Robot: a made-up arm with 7 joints.
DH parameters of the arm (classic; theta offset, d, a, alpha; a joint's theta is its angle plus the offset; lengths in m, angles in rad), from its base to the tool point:
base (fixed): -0.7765 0 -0.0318 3.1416
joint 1: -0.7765 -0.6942 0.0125 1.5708
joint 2: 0 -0.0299 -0.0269 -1.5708
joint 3: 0 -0.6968 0.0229 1.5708
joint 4: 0 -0.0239 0.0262 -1.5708
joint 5: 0 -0.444 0.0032 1.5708
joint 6: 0 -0.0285 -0.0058 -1.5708
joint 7: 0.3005 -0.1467 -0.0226 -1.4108
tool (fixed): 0.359 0.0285 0 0
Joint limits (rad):
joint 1: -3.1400..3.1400
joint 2: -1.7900..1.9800
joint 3: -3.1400..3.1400
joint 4: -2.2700..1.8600
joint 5: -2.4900..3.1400
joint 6: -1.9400..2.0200
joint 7: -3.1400..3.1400
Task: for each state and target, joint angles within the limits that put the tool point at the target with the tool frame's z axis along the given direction. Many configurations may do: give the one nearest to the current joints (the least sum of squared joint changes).
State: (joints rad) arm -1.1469 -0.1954 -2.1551 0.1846 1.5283 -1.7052 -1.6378
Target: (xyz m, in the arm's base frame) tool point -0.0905 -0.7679 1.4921 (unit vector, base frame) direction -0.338 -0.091 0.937
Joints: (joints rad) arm -1.5338 -0.5866 -2.4947 0.6272 1.0684 -1.5535 -0.9494
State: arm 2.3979 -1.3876 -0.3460 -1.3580 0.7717 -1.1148 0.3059
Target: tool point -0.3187 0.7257 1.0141 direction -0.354 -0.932 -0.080
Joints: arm 1.6460 -0.6346 -0.8009 -1.3955 0.6402 -1.0962 0.0875
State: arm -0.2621 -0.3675 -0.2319 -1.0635 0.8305 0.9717 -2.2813
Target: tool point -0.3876 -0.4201 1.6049 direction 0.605 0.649 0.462
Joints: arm -0.3392 -0.1354 -0.3223 -1.2026 0.7977 0.9087 -2.4740
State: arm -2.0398 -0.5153 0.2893 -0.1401 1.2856 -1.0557 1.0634
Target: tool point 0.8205 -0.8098 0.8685 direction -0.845 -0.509 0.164
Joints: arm -2.3648 -1.1195 0.0398 -0.7086 1.5628 -0.0977 1.3460
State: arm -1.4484 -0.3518 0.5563 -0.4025 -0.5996 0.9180 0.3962
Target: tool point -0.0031 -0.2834 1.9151 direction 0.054 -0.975 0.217
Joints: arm -1.4063 -0.2146 0.8699 -0.2639 -0.1802 1.1139 0.4090
